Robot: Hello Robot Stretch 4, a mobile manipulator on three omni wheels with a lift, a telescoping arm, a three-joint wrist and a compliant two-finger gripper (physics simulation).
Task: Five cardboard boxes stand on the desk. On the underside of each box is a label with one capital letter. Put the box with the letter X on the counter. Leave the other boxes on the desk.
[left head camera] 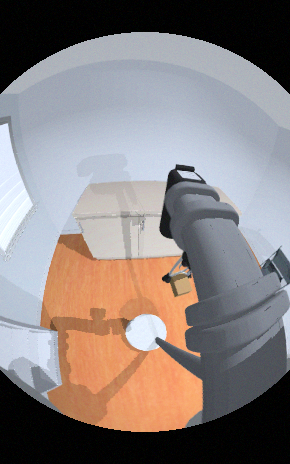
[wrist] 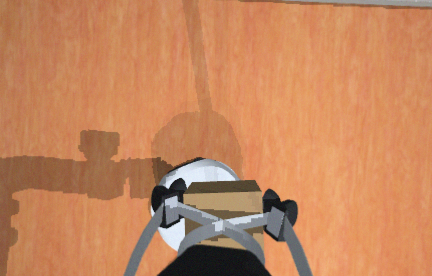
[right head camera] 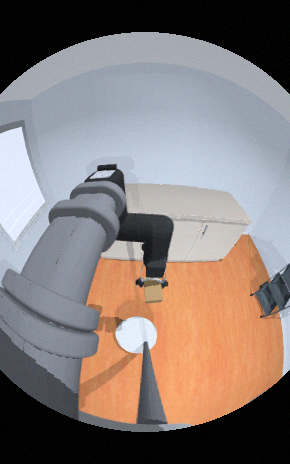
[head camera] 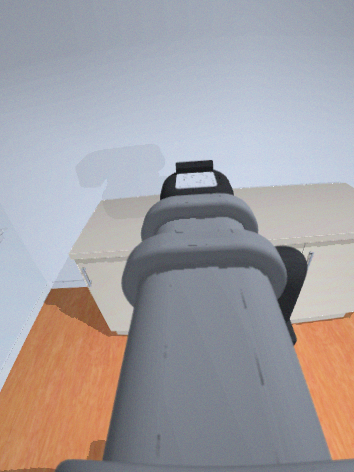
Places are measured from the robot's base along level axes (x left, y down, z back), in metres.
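Pixels of known places: gripper, fingertip midpoint: (left head camera: 175, 279) (wrist: 223, 199) (right head camera: 151, 284); robot's base, link origin: (left head camera: 145, 331) (right head camera: 136, 333).
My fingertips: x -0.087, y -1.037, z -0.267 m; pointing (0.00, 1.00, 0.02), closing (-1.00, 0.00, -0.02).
Ahead of a thing's pixels: the offset from my fingertips to its top centre. "spot": to the spot under its first point. Level surfaces: height alone.
My gripper (right head camera: 152, 283) (wrist: 223, 199) is shut on a cardboard box @[dx -0.004, dy -0.049, dz +0.027 m] (left head camera: 181, 285) (right head camera: 153, 292) (wrist: 223, 201), with one fingertip on each side of it. The box hangs above the floor, in front of the counter. The box's underside and its letter do not show. The counter @[dy +0.154 m] (head camera: 300, 210) (left head camera: 107, 200) (right head camera: 200, 202) is a long beige cabinet with a flat top against the wall, ahead of the robot. The arm hides part of it in the head views. The desk and the other boxes do not show.
The round white base (left head camera: 142, 332) (right head camera: 131, 335) (wrist: 200, 172) is below, near the box. A dark shelf cart (left head camera: 281, 264) (right head camera: 272, 296) stands at the right. A white shelf unit (left head camera: 47, 345) stands at the left. A window @[spot: dx +1.560, dy -0.142, dz -0.739 m] (left head camera: 11, 192) (right head camera: 20, 185) is in the left wall.
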